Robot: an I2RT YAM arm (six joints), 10 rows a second.
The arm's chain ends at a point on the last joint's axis. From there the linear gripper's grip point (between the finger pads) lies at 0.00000 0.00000 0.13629 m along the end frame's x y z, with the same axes.
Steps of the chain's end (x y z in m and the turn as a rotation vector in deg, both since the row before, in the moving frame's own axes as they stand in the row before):
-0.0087 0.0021 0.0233 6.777 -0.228 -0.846
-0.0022 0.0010 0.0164 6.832 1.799 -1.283
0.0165 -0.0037 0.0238 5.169 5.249 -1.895
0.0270 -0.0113 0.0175 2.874 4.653 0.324
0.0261 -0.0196 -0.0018 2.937 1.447 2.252
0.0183 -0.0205 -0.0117 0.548 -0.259 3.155
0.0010 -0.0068 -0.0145 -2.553 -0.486 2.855
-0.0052 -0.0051 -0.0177 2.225 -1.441 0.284
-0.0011 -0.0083 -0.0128 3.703 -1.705 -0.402
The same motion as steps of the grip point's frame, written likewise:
-0.0094 -0.0140 0.0223 6.777 -0.228 -0.846
0.0019 -0.0153 0.0154 6.832 1.799 -1.283
0.0287 -0.0162 0.0227 5.169 5.249 -1.895
0.0381 -0.0181 0.0169 2.874 4.653 0.324
0.0297 -0.0265 -0.0020 2.937 1.447 2.252
0.0177 -0.0218 -0.0117 0.548 -0.259 3.155
-0.0003 -0.0008 -0.0146 -2.553 -0.486 2.855
-0.0086 -0.0104 -0.0178 2.225 -1.441 0.284
-0.0052 -0.0171 -0.0131 3.703 -1.705 -0.402

